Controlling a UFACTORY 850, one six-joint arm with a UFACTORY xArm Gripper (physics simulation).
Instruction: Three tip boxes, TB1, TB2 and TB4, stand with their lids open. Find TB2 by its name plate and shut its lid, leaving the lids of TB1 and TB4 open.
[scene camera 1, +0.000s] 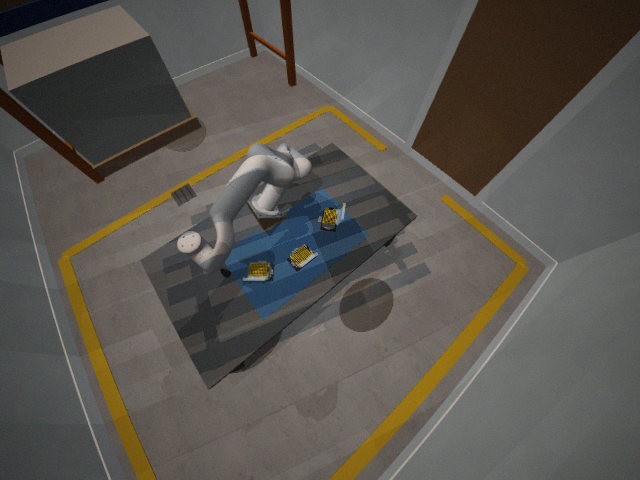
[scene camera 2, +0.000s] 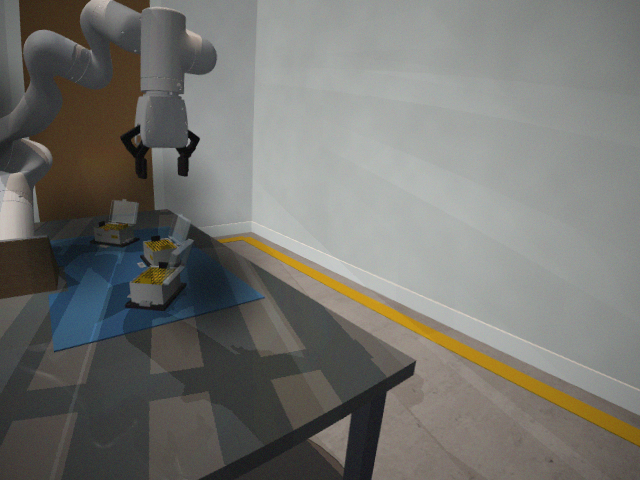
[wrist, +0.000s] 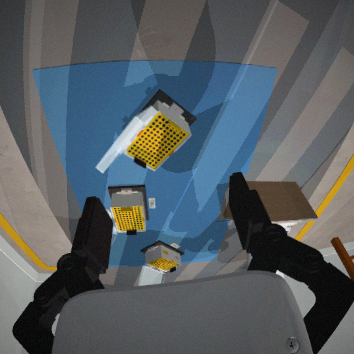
In view: my gripper (scene camera 2: 163, 177), a lid (wrist: 142, 118) and a tip box (scene camera 2: 119, 238).
My gripper also shows in the wrist view (wrist: 165, 198).
